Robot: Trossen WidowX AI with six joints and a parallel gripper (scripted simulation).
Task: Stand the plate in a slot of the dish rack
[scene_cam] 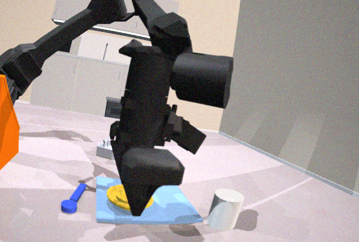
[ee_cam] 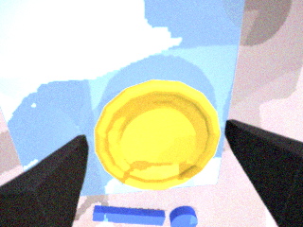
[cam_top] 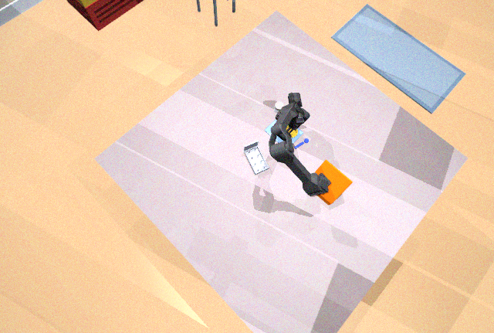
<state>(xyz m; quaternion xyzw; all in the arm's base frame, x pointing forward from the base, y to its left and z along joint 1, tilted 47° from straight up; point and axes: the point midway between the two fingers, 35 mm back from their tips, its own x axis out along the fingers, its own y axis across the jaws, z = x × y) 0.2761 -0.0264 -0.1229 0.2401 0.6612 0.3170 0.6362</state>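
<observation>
The pale blue board is 2 cm ahead of my gripper tip, 2 cm to the left of it and 1 cm below it. Also, from my gripper tip: yellow plate (right at my gripper tip); then blue spoon (8 cm behind, 1 cm below); then white cup (13 cm ahead, 4 cm to the right, 1 cm above).
</observation>
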